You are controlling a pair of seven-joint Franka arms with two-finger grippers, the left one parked.
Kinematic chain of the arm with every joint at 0, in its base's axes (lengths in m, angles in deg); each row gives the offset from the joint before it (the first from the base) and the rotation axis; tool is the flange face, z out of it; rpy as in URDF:
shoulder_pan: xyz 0 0 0.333 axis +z
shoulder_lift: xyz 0 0 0 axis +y
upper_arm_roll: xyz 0 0 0.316 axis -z
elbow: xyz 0.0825 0 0 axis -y
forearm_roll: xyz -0.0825 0 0.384 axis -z
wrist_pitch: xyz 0 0 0 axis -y
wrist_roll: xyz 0.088 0 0 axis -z
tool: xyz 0 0 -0.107 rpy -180 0 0
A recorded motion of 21 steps. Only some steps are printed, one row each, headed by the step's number.
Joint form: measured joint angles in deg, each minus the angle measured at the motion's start. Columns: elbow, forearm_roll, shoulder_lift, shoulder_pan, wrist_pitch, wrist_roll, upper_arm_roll.
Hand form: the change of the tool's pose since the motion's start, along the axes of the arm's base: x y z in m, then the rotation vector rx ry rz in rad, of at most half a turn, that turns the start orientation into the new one. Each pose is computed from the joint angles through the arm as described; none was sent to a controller.
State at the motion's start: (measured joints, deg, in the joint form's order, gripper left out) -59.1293 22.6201 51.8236 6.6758 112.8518 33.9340 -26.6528
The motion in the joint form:
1: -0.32 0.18 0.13 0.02 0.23 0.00 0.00
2: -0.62 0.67 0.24 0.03 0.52 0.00 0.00
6: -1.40 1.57 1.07 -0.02 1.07 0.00 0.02
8: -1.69 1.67 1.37 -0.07 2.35 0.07 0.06
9: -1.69 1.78 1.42 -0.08 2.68 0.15 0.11
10: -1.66 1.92 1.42 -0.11 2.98 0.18 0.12
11: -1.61 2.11 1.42 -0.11 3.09 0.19 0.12
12: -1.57 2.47 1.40 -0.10 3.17 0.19 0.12
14: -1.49 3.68 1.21 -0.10 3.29 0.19 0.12
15: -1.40 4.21 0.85 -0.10 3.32 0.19 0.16
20: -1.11 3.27 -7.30 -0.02 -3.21 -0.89 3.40
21: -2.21 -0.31 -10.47 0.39 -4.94 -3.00 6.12
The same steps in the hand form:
1: -0.0007 0.0009 -0.0039 -0.0029 0.0021 0.0033
2: -0.0011 0.0013 -0.0072 -0.0096 0.0000 0.0080
6: -0.0024 0.0016 -0.0234 -0.0244 0.0101 0.0169
8: -0.0013 0.0022 -0.0276 -0.0171 -0.0003 0.0175
9: -0.0006 0.0019 -0.0278 -0.0163 -0.0053 0.0162
10: 0.0002 0.0016 -0.0271 -0.0155 -0.0114 0.0158
11: 0.0006 0.0014 -0.0265 -0.0168 -0.0154 0.0164
12: 0.0010 0.0012 -0.0257 -0.0209 -0.0205 0.0185
14: 0.0022 0.0002 -0.0223 -0.0361 -0.0370 0.0251
15: 0.0030 -0.0007 -0.0169 -0.0427 -0.0495 0.0270
20: -0.0001 -0.0324 0.0733 -0.1154 -0.0927 -0.0094
21: -0.0052 -0.0463 0.0965 -0.1143 -0.0781 -0.0121

